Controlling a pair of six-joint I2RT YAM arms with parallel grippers.
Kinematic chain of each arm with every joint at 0, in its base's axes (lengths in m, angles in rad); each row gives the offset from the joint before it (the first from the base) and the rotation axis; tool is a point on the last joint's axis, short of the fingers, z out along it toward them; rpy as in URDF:
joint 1: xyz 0 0 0.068 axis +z
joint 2: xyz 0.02 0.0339 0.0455 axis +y
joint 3: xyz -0.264 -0.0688 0 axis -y
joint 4: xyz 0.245 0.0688 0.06 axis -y
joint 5: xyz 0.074 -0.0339 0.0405 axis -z
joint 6: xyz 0.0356 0 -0.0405 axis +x
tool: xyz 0 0 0 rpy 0 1.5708 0
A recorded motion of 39 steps. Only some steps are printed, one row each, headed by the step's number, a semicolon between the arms.
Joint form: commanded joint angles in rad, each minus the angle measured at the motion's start. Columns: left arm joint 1, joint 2, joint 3, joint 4, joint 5, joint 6; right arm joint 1, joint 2, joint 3, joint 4, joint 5, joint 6.
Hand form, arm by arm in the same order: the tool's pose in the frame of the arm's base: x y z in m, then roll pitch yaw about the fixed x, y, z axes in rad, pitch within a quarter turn. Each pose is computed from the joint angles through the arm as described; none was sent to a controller.
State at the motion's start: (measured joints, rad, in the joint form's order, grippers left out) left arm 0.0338 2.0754 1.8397 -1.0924 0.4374 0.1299; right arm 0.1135 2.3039 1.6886 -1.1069 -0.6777 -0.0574
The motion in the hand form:
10: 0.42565 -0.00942 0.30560 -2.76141 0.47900 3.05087; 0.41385 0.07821 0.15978 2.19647 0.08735 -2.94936
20: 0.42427 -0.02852 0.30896 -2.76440 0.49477 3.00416; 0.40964 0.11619 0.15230 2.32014 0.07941 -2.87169
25: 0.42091 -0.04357 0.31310 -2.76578 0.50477 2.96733; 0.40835 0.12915 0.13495 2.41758 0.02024 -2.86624
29: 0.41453 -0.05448 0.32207 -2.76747 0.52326 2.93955; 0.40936 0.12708 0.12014 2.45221 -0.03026 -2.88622
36: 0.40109 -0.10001 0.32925 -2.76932 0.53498 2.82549; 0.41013 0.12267 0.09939 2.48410 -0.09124 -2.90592
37: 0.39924 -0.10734 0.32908 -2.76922 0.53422 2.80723; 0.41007 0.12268 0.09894 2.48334 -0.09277 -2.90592
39: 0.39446 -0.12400 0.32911 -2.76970 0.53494 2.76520; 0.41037 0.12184 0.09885 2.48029 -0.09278 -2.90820
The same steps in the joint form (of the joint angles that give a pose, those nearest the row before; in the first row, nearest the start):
10: -0.0214 -0.0626 0.1316 0.0027 -0.0114 -0.0294; 0.0046 -0.0858 0.0099 0.0401 -0.2701 -0.0694
20: -0.0664 -0.0694 0.1323 0.0107 -0.0122 -0.0286; 0.1015 -0.0759 0.0095 0.0862 -0.1465 -0.0233
25: -0.1022 -0.0797 0.1323 0.0103 -0.0122 -0.0282; 0.1377 -0.0393 0.0095 0.1015 -0.0465 0.0252
29: -0.1293 -0.1026 0.1324 0.0061 -0.0118 -0.0286; 0.1347 -0.0050 0.0096 0.1007 -0.0114 0.0481
36: -0.2426 -0.1217 0.1324 -0.0012 -0.0122 -0.0286; 0.1263 0.0442 0.0095 0.0980 0.0198 0.0625
37: -0.2609 -0.1213 0.1324 -0.0016 -0.0122 -0.0286; 0.1263 0.0454 0.0095 0.0977 0.0191 0.0626
39: -0.3029 -0.1213 0.1324 -0.0008 -0.0126 -0.0286; 0.1240 0.0458 0.0095 0.0980 0.0160 0.0626

